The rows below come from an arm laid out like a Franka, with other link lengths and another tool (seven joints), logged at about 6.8 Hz.
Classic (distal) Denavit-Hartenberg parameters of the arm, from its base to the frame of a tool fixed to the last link. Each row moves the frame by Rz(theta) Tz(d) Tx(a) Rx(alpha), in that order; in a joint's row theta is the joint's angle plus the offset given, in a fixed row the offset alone. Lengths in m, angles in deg.
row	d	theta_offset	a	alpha
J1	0.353	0	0	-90
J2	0	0	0	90
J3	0.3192	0	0.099	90
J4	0	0	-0.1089	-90
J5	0.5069	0	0	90
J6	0	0	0.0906	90
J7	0.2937	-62	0.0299	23.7
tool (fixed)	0.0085	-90	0	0
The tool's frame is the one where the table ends.
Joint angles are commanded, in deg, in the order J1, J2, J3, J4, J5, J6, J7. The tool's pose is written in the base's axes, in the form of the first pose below.
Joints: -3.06 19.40 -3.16 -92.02 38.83 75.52 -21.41
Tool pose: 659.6, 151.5, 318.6, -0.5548, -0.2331, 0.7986, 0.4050, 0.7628, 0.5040
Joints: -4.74 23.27 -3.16 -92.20 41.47 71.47 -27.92
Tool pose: 642.1, 144.7, 294.2, -0.5048, -0.3633, 0.7831, 0.3844, 0.7177, 0.5807
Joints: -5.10 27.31 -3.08 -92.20 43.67 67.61 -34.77
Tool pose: 622.2, 150.3, 271.4, -0.4520, -0.4988, 0.7395, 0.3521, 0.6620, 0.6617
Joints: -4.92 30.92 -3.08 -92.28 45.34 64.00 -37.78
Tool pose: 603.1, 158.0, 251.9, -0.3810, -0.5830, 0.7176, 0.3686, 0.6160, 0.6962
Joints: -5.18 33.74 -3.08 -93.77 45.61 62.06 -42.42
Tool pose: 581.2, 156.1, 225.0, -0.3342, -0.6511, 0.6815, 0.3764, 0.5707, 0.7298
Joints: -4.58 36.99 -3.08 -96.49 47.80 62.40 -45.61
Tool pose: 561.9, 170.4, 186.4, -0.3039, -0.6969, 0.6496, 0.4216, 0.5131, 0.7477
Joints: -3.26 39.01 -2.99 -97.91 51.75 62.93 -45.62
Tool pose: 557.7, 196.6, 170.3, -0.2952, -0.7190, 0.6292, 0.4717, 0.4631, 0.7504
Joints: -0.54 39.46 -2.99 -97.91 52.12 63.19 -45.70
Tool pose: 548.3, 224.1, 166.0, -0.2635, -0.7320, 0.6283, 0.4553, 0.4798, 0.7500
